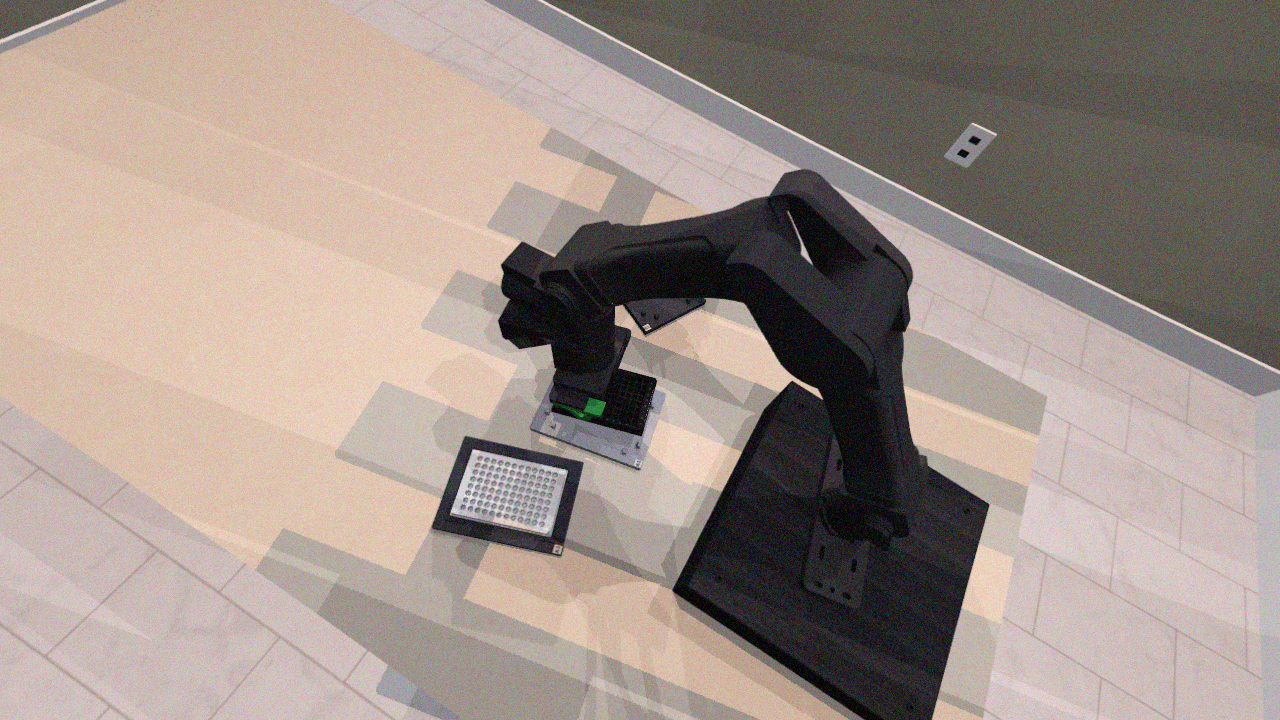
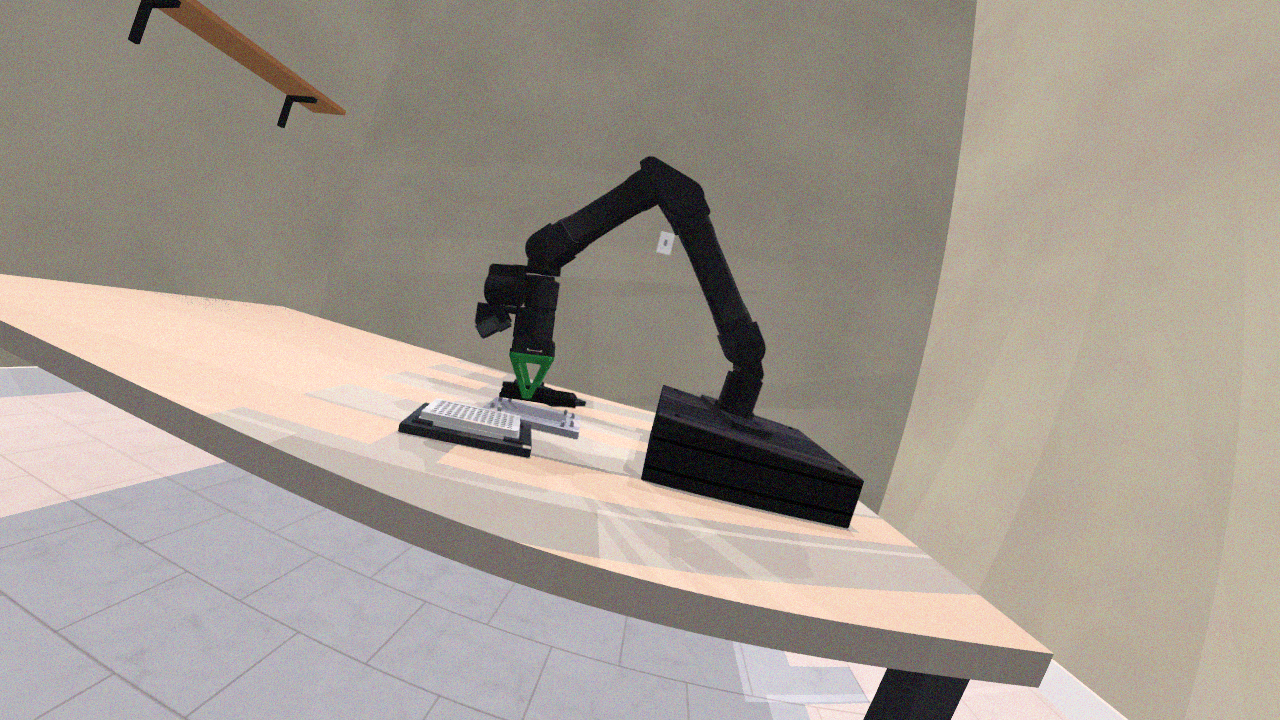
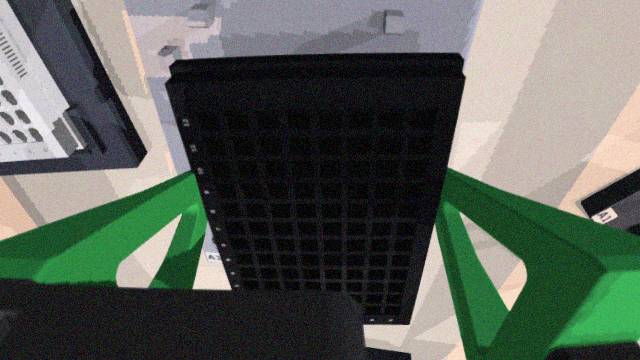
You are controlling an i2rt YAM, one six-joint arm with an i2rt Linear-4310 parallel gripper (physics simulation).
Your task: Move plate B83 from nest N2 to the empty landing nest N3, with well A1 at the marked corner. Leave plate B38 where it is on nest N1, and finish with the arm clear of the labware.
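My gripper (image 1: 590,407) (image 2: 529,386) (image 3: 320,180), with green fingers, is shut on the long sides of the black well plate B83 (image 1: 633,397) (image 2: 553,395) (image 3: 322,147). The plate is level and sits low over the light grey nest N2 (image 1: 595,440) (image 2: 556,420) (image 3: 313,26); I cannot tell if they touch. The white plate B38 (image 1: 510,490) (image 2: 469,415) (image 3: 22,111) lies on the dark nest N1 (image 1: 500,535) (image 2: 447,432) (image 3: 103,121) to the left. The dark nest N3 (image 1: 666,312) (image 3: 615,201) lies beyond, mostly hidden under the arm, with an A1 label (image 3: 603,216) at its corner.
The arm's black base block (image 1: 832,555) (image 2: 752,456) stands to the right of the nests. The table's curved front edge (image 2: 447,527) runs below them. A small A1 label (image 3: 212,256) lies beside the left finger.
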